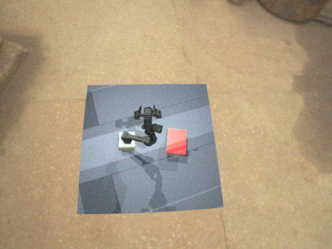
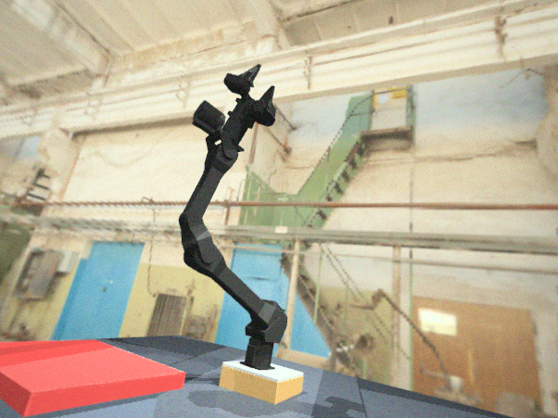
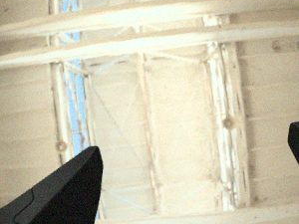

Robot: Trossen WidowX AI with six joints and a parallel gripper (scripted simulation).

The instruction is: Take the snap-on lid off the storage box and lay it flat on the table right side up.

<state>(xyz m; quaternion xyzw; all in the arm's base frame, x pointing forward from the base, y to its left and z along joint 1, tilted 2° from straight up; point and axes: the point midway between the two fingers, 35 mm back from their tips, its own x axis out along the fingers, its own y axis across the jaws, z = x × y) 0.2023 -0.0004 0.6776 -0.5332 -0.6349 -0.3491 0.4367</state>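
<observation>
Now: the red lid 67 cm below my gripper tip, 27 cm ahead of it and 1 cm to the left of it.
</observation>
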